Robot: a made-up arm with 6 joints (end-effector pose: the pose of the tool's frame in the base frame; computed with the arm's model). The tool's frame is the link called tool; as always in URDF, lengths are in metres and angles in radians. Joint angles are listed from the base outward.
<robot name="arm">
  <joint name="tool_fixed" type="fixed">
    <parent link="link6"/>
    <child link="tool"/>
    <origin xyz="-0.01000 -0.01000 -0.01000" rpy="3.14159 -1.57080 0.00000"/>
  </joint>
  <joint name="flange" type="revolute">
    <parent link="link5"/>
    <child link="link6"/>
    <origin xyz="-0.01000 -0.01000 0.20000" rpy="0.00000 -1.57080 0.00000"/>
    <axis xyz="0 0 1"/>
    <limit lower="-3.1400" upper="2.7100"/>
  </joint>
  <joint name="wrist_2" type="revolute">
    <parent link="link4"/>
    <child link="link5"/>
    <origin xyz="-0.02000 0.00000 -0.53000" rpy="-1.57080 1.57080 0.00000"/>
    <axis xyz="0 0 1"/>
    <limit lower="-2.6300" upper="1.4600"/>
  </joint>
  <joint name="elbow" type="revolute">
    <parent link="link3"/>
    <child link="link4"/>
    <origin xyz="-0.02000 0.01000 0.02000" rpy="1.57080 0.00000 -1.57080"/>
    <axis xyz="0 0 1"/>
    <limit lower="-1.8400" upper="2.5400"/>
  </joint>
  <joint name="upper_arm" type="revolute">
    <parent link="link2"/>
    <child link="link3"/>
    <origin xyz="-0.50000 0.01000 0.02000" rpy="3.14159 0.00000 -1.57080"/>
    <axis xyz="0 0 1"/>
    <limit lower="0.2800" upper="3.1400"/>
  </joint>
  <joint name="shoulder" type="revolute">
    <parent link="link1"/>
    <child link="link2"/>
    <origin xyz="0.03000 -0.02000 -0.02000" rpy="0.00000 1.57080 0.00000"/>
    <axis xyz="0 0 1"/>
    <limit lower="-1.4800" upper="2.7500"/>
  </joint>
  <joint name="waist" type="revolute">
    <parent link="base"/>
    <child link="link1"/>
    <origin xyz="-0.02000 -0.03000 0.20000" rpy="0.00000 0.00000 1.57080"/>
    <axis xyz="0 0 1"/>
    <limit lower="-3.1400" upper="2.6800"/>
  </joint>
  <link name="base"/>
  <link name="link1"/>
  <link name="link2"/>
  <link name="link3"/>
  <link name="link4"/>
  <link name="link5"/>
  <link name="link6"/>
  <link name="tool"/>
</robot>
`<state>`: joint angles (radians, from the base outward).
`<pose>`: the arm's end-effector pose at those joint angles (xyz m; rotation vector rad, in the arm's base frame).
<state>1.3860 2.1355 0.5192 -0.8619 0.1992 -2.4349</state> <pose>0.1518 0.2407 -0.5820 -0.2030 -1.7063 -0.3351</pose>
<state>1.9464 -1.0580 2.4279 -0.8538 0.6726 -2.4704</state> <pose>0.4368 -0.8615 0.3646 -0.1189 -2.0907 0.9333</pose>
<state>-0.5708 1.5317 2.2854 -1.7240 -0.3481 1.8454</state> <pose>0.8733 -0.5342 0.4084 0.9515 1.3708 -2.2792</pose>
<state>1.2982 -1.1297 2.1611 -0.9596 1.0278 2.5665</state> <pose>-0.1789 -0.9926 0.4617 -1.2035 -2.3489 -0.7824</pose>
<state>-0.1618 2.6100 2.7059 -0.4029 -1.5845 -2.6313</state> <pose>0.7412 -0.3218 -0.2481 -0.5808 -1.2381 -1.2262</pose>
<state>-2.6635 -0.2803 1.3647 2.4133 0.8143 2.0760</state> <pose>0.3460 -0.0615 1.1657 2.4294 1.3331 -1.4336</pose>
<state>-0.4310 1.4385 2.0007 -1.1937 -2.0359 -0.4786</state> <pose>0.8775 -0.5123 0.3909 1.6654 -2.0597 0.3946</pose>
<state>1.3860 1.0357 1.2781 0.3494 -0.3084 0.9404</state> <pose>0.3063 0.8395 0.6385 -0.2465 0.2376 -1.8515</pose>
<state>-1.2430 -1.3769 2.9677 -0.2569 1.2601 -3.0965</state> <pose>-0.4066 0.5546 -0.2004 1.7829 0.9924 1.6602</pose>
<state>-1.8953 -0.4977 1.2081 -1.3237 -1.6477 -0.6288</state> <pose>-0.0122 0.1053 1.1301 -0.6697 -2.3567 1.3810</pose>
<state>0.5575 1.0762 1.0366 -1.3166 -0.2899 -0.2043</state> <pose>0.7994 0.4571 0.2349 1.2457 -2.7850 0.1084</pose>
